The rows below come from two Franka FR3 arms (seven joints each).
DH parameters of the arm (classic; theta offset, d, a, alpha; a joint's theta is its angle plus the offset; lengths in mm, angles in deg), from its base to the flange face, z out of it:
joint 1: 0 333 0 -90
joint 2: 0 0 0 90
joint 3: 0 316 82.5 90
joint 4: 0 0 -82.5 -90
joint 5: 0 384 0 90
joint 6: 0 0 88 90
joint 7: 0 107 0 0
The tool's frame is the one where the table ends.
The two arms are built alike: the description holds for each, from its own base.
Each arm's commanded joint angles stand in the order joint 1, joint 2, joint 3, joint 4, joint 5, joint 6, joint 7.
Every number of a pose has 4 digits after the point.
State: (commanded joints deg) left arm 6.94 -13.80 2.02 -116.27 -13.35 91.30 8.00; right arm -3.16 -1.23 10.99 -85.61 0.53 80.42 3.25
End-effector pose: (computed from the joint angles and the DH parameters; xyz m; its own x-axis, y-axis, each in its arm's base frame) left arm 0.4616 0.0495 0.5381 0.9869 0.0214 -0.1601 0.0628 -0.9640 0.2584; right arm 0.5250 0.0746 0.6574 0.9943 0.0807 -0.0696 0.0808 -0.9967 -0.0012
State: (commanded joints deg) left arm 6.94 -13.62 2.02 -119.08 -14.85 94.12 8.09; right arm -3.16 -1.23 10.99 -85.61 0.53 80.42 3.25
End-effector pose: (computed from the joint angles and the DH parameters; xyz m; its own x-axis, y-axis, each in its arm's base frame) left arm 0.4622 0.0479 0.5179 0.9863 0.0339 -0.1614 0.0788 -0.9566 0.2805; right arm 0.5250 0.0746 0.6574 0.9943 0.0807 -0.0696 0.0808 -0.9967 -0.0012
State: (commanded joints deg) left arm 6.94 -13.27 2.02 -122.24 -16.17 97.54 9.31; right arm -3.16 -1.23 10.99 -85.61 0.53 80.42 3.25
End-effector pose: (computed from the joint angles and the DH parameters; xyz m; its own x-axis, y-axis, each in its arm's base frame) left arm 0.4623 0.0471 0.4941 0.9871 0.0326 -0.1570 0.0792 -0.9505 0.3005; right arm 0.5250 0.0746 0.6574 0.9943 0.0807 -0.0696 0.0808 -0.9967 -0.0012
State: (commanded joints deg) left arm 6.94 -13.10 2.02 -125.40 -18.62 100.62 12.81; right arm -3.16 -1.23 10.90 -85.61 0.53 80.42 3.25
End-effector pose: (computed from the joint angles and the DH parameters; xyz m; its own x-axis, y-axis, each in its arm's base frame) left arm 0.4603 0.0445 0.4720 0.9902 -0.0005 -0.1395 0.0477 -0.9383 0.3424; right arm 0.5251 0.0738 0.6574 0.9944 0.0792 -0.0696 0.0793 -0.9969 -0.0012
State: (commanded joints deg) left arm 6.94 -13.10 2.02 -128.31 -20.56 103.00 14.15; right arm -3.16 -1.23 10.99 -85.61 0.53 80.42 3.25
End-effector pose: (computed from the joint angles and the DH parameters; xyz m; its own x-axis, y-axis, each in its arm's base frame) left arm 0.4559 0.0424 0.4524 0.9903 -0.0001 -0.1389 0.0519 -0.9274 0.3704; right arm 0.5250 0.0746 0.6574 0.9943 0.0807 -0.0696 0.0808 -0.9967 -0.0012
